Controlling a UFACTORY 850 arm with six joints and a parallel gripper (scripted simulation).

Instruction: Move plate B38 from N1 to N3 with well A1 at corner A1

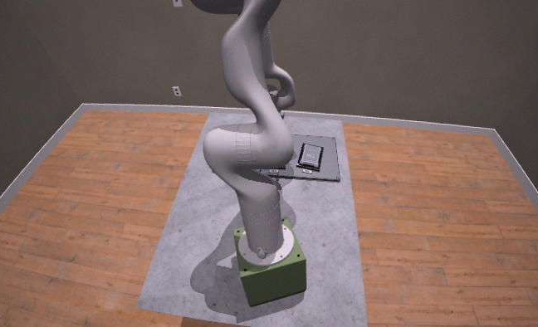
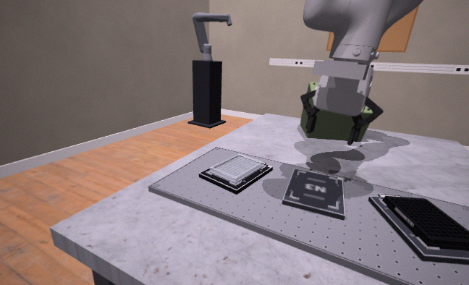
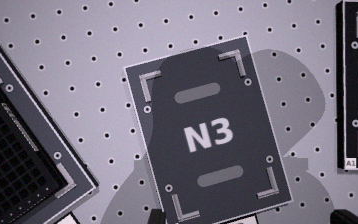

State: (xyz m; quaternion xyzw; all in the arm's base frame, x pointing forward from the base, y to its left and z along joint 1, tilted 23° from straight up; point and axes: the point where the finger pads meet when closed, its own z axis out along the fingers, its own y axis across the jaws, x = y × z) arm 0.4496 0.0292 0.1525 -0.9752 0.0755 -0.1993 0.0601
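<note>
Right now the clear well plate is 20 cm to the right of my hand, 11 cm below it and 7 cm ahead of it. Also, from my hand: black well plate: 20 cm to the left, 11 cm below, 5 cm ahead; then nest N1: 20 cm to the right, 13 cm below, 7 cm ahead; then nest N3: 13 cm below, 5 cm ahead.
</note>
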